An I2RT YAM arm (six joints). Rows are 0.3 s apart.
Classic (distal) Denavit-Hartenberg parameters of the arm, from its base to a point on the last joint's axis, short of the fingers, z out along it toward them. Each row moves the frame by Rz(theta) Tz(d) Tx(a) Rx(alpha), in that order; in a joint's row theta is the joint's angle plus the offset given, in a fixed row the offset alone. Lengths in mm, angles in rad.
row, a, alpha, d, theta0
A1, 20, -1.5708, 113.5, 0
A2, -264, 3.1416, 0, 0
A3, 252.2, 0, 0, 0.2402
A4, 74, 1.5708, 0, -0.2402
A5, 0, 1.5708, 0, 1.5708
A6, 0, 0, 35.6, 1.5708
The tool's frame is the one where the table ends.
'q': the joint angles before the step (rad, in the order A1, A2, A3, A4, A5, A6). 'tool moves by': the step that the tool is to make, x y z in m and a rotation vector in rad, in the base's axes. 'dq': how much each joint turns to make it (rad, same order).
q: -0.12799 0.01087 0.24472 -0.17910 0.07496 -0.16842
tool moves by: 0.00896 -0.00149 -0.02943 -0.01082 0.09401 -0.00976
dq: 0.00007 -0.00001 -0.08547 -0.00458 0.00960 -0.02289
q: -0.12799 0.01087 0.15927 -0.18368 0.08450 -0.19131
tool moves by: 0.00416 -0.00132 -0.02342 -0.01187 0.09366 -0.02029
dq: 0.00008 0.00002 -0.05800 -0.03125 0.02219 -0.02212
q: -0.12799 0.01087 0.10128 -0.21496 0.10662 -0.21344
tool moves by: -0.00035 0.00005 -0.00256 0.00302 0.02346 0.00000
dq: 0.00007 0.00000 0.00002 -0.02368 0.00007 0.00001
